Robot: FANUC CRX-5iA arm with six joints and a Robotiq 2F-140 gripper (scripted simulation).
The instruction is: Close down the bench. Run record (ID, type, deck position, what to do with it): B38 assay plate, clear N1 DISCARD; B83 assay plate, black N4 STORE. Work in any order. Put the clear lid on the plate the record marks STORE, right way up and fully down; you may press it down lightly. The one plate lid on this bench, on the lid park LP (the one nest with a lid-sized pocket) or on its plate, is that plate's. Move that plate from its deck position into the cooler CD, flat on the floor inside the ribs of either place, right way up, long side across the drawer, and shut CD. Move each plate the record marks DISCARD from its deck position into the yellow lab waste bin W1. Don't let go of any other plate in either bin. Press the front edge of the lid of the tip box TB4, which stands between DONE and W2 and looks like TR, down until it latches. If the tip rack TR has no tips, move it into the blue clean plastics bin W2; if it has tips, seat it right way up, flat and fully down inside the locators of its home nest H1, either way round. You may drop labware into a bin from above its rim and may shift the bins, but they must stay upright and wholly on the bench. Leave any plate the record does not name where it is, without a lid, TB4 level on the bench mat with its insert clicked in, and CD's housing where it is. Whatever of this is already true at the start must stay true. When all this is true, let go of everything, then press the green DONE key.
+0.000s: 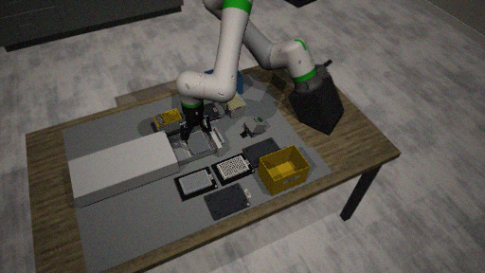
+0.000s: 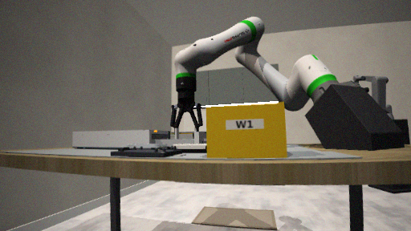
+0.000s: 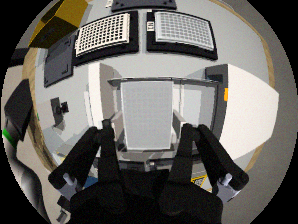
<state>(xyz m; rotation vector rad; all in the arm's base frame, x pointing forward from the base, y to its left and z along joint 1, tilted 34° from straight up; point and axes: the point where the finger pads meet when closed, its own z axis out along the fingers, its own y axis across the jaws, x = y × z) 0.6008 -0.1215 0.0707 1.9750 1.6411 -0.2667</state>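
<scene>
My hand is 3 cm short of the cooler drawer, 3 cm above it and 1 cm to the left of it. Round my hand: cooler CD (18 cm ahead, 4 cm to the right, 2 cm below); clear lid (1 cm below); black plate (2 cm below).
</scene>
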